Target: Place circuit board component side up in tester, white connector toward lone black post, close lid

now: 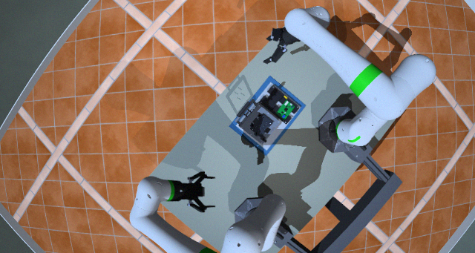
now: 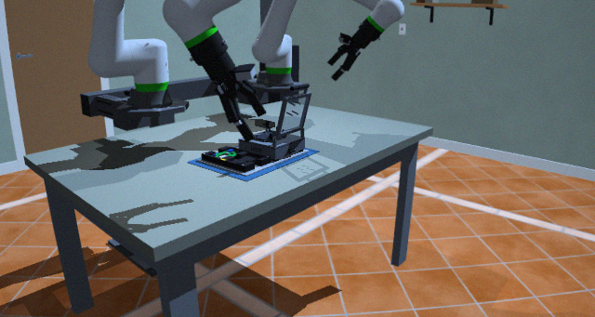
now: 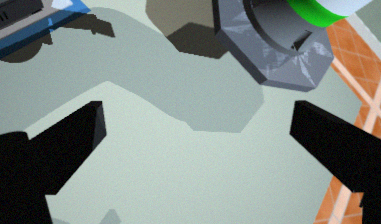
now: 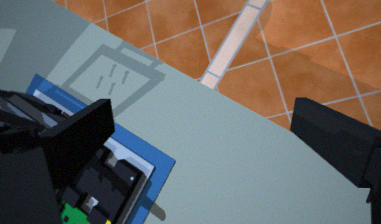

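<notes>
Right now the green circuit board is 30 mm behind my left hand, 610 mm to the right of it and 260 mm below it. Round my left hand: clear lid (150 mm ahead, 420 mm to the right, 100 mm below); black tray (20 mm ahead, 600 mm to the right, 260 mm below).
</notes>
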